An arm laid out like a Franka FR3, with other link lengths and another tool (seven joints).
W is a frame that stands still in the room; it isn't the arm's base.
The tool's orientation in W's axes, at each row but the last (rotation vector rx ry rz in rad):
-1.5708 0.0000 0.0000
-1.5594 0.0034 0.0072
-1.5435 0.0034 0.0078
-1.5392 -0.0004 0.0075
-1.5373 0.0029 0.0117
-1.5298 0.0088 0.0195
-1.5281 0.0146 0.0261
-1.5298 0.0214 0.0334
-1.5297 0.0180 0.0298
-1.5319 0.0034 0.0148
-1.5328 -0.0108 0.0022
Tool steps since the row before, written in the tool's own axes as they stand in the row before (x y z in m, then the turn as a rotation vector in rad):
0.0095 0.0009 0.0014 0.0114 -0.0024 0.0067
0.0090 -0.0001 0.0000 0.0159 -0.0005 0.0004
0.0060 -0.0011 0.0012 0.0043 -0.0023 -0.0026
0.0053 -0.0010 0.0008 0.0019 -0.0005 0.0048
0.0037 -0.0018 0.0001 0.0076 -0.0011 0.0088
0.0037 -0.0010 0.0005 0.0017 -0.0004 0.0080
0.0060 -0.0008 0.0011 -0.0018 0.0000 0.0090
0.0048 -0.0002 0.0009 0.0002 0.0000 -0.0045
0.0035 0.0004 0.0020 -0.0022 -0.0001 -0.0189
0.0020 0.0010 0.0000 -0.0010 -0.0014 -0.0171
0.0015 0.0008 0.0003 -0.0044 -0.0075 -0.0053
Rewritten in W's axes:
0.0095 0.0014 -0.0009 0.0114 0.0067 0.0024
0.0090 0.0000 0.0000 0.0159 0.0004 0.0004
0.0060 0.0012 0.0011 0.0043 -0.0026 0.0022
0.0053 0.0008 0.0010 0.0019 0.0048 0.0006
0.0037 0.0001 0.0018 0.0076 0.0088 0.0013
0.0037 0.0005 0.0010 0.0017 0.0080 0.0007
0.0060 0.0011 0.0007 -0.0019 0.0090 0.0004
0.0048 0.0009 0.0001 0.0002 -0.0045 -0.0002
0.0035 0.0020 -0.0004 -0.0021 -0.0189 -0.0006
0.0020 0.0001 -0.0010 -0.0009 -0.0171 0.0007
0.0015 0.0003 -0.0008 -0.0044 -0.0056 0.0073

